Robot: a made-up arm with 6 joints.
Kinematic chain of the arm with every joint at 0, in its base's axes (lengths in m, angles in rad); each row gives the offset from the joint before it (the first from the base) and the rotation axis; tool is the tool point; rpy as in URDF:
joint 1: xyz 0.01 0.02 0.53 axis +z
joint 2: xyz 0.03 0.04 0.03 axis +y
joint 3: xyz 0 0 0.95 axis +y
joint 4: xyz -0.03 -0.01 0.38 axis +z
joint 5: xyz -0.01 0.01 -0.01 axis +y
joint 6: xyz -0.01 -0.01 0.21 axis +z
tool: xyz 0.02 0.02 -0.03 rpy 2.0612 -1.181 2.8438
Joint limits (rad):
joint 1: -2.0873..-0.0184
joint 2: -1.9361..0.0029
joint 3: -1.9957..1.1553
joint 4: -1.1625..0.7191
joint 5: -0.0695..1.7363
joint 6: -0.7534..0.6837
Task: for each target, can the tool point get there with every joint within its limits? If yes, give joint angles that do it. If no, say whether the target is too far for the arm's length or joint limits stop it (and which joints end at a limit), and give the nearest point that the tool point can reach.
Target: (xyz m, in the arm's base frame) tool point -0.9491 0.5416 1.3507
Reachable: yes | joints -0.4868 -0.7433 -0.8579 -0.2047 0.8550 -0.4102
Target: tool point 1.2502 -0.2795 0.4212
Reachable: no: joint limits stop it (at a limit: joint 1, joint 3, joint 4, joint 6) | nearest point 0.5757 0.6857 0.2373 | short by 1.192 m
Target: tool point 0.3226 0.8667 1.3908
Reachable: yes | joints -1.8693 -0.4164 -1.2064 -0.1787 0.1134 0.1700
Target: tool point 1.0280 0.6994 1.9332
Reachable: no: too far | nearest point 0.5586 0.7323 1.6849 | short by 0.532 m
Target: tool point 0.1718 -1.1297 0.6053
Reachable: no: joint limits stop it (at a limit: joint 2, joint 3, joint 6) | nearest point 0.0748 -0.4407 1.5482 | short by 1.172 m
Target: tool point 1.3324 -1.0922 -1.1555
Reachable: no: too far | nearest point 0.3762 0.4190 -0.1665 | short by 2.044 m
